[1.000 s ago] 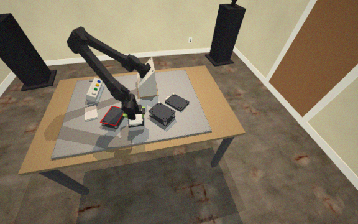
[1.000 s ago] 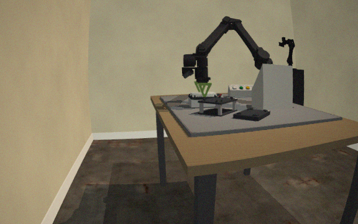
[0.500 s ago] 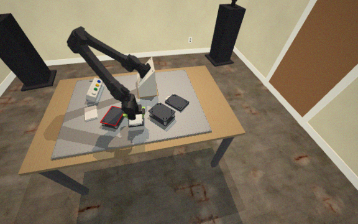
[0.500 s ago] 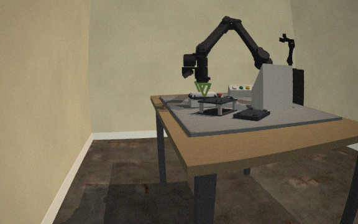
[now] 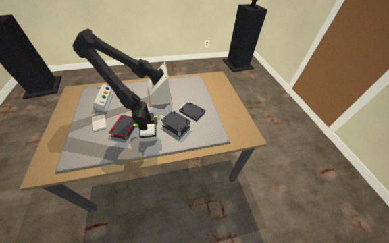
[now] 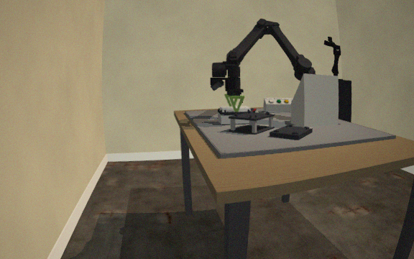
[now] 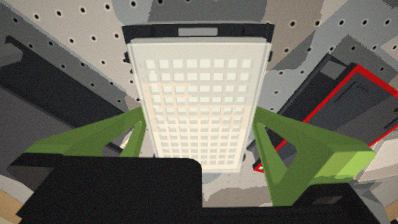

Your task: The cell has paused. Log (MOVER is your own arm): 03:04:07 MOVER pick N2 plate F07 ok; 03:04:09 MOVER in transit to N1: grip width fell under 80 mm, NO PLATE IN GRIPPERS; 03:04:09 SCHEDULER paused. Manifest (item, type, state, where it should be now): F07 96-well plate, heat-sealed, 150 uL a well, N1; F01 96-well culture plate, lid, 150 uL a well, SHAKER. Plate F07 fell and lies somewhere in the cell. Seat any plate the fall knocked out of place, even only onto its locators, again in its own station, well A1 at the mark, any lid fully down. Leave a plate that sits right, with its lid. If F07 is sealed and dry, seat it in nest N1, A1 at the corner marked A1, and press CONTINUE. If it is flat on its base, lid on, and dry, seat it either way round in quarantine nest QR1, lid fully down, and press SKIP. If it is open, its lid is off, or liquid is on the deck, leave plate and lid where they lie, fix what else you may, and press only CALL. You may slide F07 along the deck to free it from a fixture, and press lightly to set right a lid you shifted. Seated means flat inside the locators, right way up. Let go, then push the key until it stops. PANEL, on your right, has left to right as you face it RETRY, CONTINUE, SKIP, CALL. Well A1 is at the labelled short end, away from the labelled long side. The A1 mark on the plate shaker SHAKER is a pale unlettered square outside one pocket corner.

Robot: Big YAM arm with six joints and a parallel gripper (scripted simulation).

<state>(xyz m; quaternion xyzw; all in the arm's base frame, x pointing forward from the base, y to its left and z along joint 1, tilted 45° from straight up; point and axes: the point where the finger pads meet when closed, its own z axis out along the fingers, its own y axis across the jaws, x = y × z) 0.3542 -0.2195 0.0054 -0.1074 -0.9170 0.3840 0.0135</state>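
Right now the white plate is 20 cm behind my hand, 32 cm to the right of it and 6 cm below it. Also, from my hand: red-framed nest: 9 cm behind, 15 cm to the right, 3 cm below; green continue key: 40 cm behind, 26 cm to the right; white retry key: 35 cm behind, 28 cm to the right.
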